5 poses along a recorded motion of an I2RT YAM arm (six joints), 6.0 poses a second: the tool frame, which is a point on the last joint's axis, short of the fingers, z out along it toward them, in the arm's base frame.
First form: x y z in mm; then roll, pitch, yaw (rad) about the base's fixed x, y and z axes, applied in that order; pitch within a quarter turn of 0, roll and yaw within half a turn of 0.
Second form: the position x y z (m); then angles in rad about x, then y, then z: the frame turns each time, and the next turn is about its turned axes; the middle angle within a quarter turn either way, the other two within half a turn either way. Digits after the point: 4 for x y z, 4 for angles.
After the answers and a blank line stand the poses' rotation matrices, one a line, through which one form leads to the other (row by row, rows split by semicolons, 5 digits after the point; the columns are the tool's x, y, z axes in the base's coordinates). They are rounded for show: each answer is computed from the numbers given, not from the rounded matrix.
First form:
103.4 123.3 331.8 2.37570 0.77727 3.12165
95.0 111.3 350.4 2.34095 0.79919 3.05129
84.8 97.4 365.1 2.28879 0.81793 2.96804
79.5 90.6 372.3 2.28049 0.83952 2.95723
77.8 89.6 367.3 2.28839 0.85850 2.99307
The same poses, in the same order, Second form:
0.1034 0.1233 0.3318 -2.2158 0.5459 2.5569
0.0950 0.1113 0.3504 -2.1979 0.5965 2.5670
0.0848 0.0974 0.3651 -2.1698 0.6471 2.5758
0.0795 0.0906 0.3723 -2.1559 0.6635 2.5558
0.0778 0.0896 0.3673 -2.1402 0.6481 2.5163

-0.71269 -0.47168 0.51922; 0.01421 0.73032 0.68296; -0.70134 0.49412 -0.51378
-0.69445 -0.44963 0.56176; 0.06288 0.73981 0.66987; -0.71679 0.50052 -0.48548
-0.67346 -0.42772 0.60291; 0.11807 0.74290 0.65891; -0.72973 0.51494 -0.44981
-0.65650 -0.43559 0.61584; 0.12242 0.74406 0.65680; -0.74432 0.50658 -0.43515
-0.64638 -0.46663 0.60370; 0.09671 0.73471 0.67145; -0.75686 0.49240 -0.42977

